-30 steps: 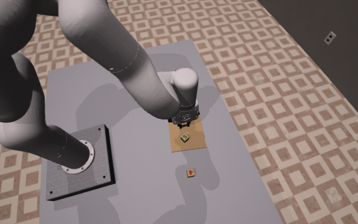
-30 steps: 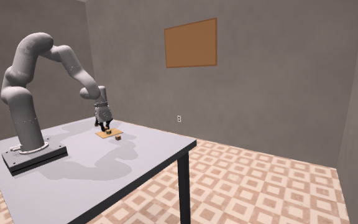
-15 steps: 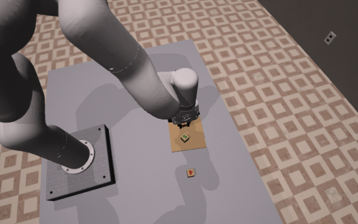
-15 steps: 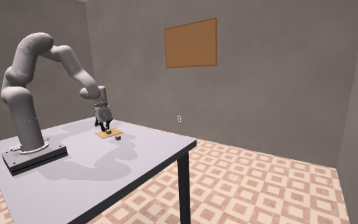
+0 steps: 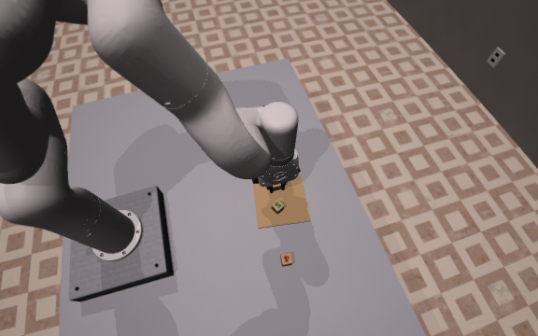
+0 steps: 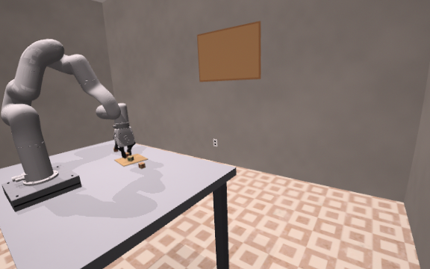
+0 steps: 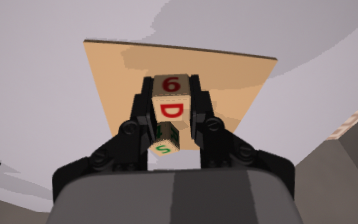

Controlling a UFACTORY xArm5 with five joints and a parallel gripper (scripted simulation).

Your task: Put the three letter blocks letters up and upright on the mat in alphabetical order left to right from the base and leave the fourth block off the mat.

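The wooden letter block lies 1 cm below my hand. The rest, counted from my hand: tan mat: 1 cm ahead, 4 cm to the right, 3 cm below.
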